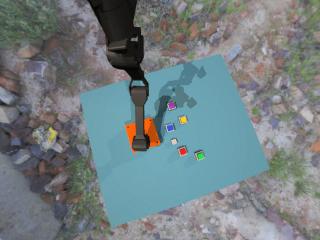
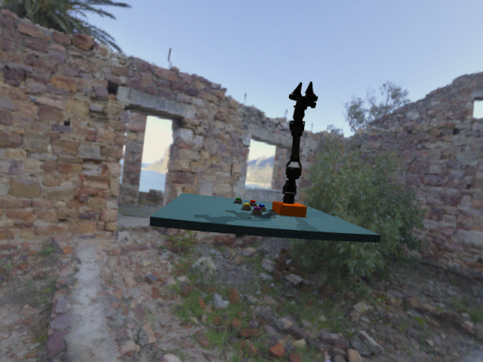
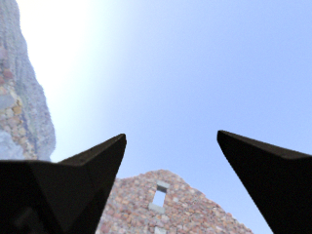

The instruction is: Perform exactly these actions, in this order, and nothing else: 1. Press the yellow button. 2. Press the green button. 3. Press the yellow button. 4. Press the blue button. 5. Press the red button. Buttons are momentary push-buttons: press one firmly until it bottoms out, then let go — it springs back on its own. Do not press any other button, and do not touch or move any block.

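Right now the yellow button is 73 cm below my gripper tip, 24 cm ahead of it and 17 cm to the right of it. Round my gripper tip: purple button 73 cm below, 18 cm ahead, 7 cm to the right; then blue button 73 cm below, 21 cm to the right, 15 cm ahead; then block 75 cm below, 30 cm to the right, 16 cm ahead.
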